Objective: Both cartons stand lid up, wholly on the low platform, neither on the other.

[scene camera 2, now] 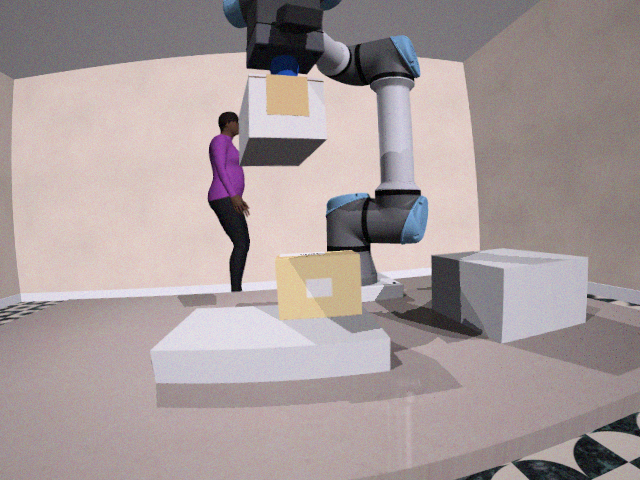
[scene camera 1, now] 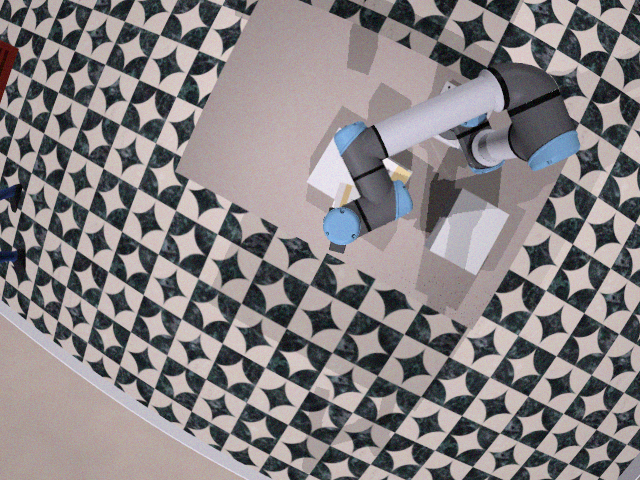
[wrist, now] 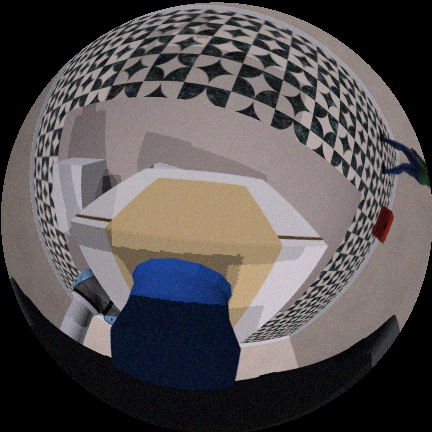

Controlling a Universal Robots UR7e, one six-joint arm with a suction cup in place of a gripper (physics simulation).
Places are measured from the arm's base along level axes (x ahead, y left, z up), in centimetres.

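Pixels of known places: hand at its tool point: (scene camera 2: 285, 94) (wrist: 184, 267).
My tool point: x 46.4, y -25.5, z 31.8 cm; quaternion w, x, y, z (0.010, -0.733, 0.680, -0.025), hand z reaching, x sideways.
Observation:
Ahead of a thing's pixels: the offset from my tool point to its top centre.
My suction cup (scene camera 2: 284, 65) (wrist: 181, 280) is shut on a white carton @(dx -3.8, dy -0.4, dz +1.5 cm) (scene camera 2: 258, 116) (wrist: 300, 265) and holds it in the air, high above the low platform @(dx -14.9, dy -0.8, dz -31.1 cm) (scene camera 1: 324, 175) (scene camera 2: 232, 330). The held carton is about level, its bottom facing down. Wide tan tape crosses its top and folds down one side; a thin brown line runs along that upper edge. In scene camera 1 the wrist hides most of it. A yellow carton @(dx -18.3, dy +8.2, dz -21.1 cm) (scene camera 1: 400, 174) (scene camera 2: 294, 299) stands upright at the back right of the low platform, a white label on its front; the arm partly covers it in scene camera 1.
A taller white block @(dx -8.8, dy +43.3, dz -23.9 cm) (scene camera 1: 488, 235) (scene camera 2: 542, 297) (wrist: 82, 185) stands right of the low platform in scene camera 2. The arm's base (scene camera 2: 385, 290) stands behind. A person (scene camera 2: 225, 170) in a purple top stands beyond the table. A red object (scene camera 1: 6, 64) (wrist: 383, 224) is farther off.

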